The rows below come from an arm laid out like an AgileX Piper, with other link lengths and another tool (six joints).
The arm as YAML. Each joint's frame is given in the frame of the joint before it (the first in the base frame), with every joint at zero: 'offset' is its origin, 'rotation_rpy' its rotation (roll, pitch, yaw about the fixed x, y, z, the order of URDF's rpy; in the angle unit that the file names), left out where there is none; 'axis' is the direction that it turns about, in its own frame. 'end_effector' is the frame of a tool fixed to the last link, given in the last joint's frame.
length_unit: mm
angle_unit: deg
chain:
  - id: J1
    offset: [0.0, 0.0, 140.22]
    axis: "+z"
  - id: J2
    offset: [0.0, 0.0, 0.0]
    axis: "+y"
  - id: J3
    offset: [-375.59, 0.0, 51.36]
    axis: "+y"
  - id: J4
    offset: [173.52, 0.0, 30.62]
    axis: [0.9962, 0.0, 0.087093]
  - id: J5
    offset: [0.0, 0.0, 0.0]
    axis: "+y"
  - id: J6
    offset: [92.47, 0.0, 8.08]
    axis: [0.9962, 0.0, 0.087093]
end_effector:
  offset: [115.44, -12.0, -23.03]
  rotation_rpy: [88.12, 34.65, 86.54]
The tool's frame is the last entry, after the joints.
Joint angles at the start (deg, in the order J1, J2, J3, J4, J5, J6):
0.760 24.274 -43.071 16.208 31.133 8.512
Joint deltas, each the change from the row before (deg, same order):
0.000 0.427 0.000 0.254 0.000 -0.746
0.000 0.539 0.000 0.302 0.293 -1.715
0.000 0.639 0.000 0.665 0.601 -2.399
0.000 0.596 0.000 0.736 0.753 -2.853
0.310 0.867 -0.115 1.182 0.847 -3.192
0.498 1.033 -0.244 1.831 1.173 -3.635
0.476 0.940 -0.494 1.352 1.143 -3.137
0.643 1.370 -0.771 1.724 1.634 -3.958
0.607 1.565 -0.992 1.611 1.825 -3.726
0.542 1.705 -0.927 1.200 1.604 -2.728
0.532 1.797 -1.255 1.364 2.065 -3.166
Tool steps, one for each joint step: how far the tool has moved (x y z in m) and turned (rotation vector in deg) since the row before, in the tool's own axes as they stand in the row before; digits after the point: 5 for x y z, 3 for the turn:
-0.00012 0.00015 0.00171 0.353 0.175 -0.481
-0.00018 -0.00088 0.00206 0.704 0.299 -1.402
0.00070 -0.00154 0.00233 0.955 0.641 -1.786
0.00094 -0.00188 0.00209 0.983 0.755 -2.195
0.00183 -0.00079 0.00277 0.915 1.400 -2.235
0.00348 0.00011 0.00297 0.817 2.130 -2.231
0.00226 0.00130 0.00220 0.545 1.805 -2.185
0.00291 0.00235 0.00312 0.669 2.529 -2.789
0.00247 0.00331 0.00341 0.646 2.653 -2.686
0.00146 0.00317 0.00413 0.747 2.469 -1.943
0.00167 0.00433 0.00375 0.590 2.791 -2.377

